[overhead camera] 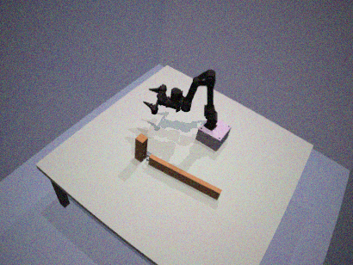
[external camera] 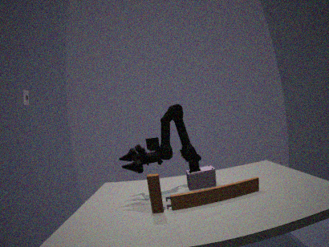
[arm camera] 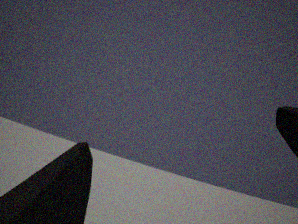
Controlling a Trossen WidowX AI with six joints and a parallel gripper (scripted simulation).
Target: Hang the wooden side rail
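Now: gripper tip 230 mm short of the headboard post, 200 mm to the right of it and 130 mm above it.
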